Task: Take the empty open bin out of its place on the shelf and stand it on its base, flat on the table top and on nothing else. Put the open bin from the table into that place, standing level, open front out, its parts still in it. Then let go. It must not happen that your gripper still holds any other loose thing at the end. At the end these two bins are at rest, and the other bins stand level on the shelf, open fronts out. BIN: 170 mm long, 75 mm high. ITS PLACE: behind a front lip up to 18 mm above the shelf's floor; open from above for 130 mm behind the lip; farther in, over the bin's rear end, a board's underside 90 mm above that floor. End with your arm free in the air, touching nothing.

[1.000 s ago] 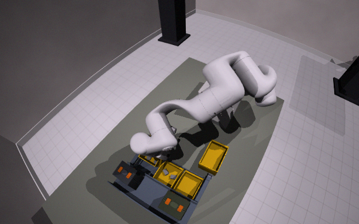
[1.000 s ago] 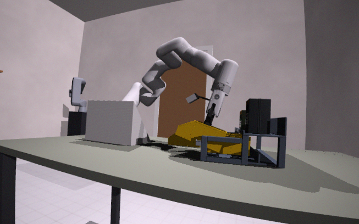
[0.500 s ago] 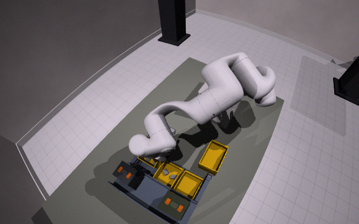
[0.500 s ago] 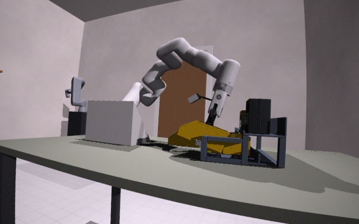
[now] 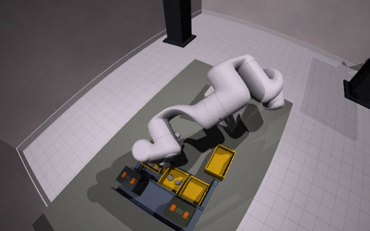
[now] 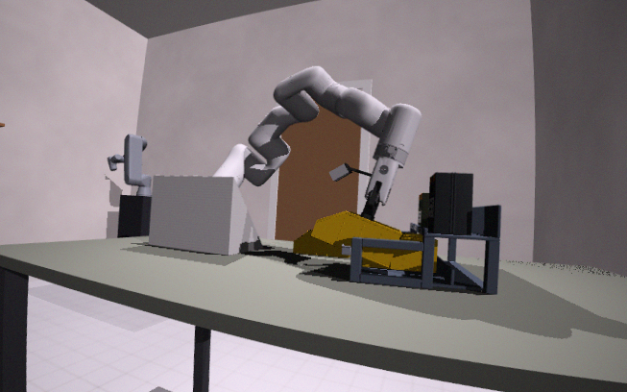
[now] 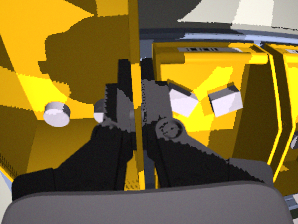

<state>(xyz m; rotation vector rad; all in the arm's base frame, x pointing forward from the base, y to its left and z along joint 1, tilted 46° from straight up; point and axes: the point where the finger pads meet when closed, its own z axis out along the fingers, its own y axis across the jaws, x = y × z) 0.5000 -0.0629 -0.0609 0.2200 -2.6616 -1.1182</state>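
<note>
Now: hand 100 mm above the shelf's front bar, 60 mm to the right of it and 20 mm past it. Round my hand: black box (180 mm ahead, 50 mm above, 40 mm to the right).
</note>
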